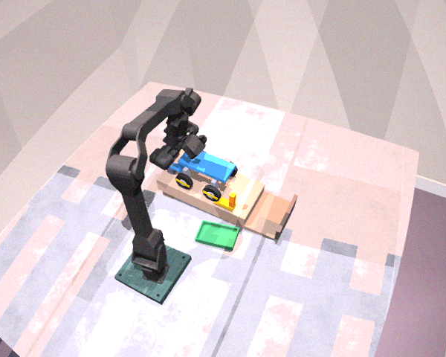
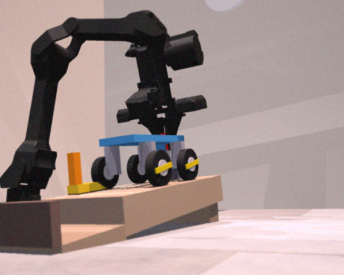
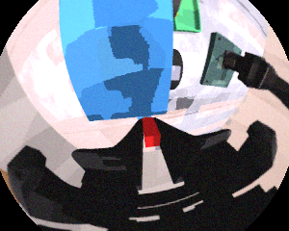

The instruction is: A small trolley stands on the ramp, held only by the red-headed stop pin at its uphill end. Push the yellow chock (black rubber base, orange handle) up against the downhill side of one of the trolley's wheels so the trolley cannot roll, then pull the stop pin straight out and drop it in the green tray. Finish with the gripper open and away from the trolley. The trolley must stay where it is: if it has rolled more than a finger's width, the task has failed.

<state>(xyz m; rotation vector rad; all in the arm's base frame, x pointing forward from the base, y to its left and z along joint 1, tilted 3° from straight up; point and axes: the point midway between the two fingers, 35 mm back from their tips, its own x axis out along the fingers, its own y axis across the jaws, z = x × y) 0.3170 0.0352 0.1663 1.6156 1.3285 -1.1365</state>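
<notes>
The yellow chock is 190 mm to the right of my gripper tip, 70 mm behind it and 60 mm below it. Round my gripper tip: red-headed stop pin right at my gripper tip; raised lip 370 mm to the right, 110 mm below, 50 mm behind; blue-topped trolley 110 mm to the right, 30 mm below.
</notes>
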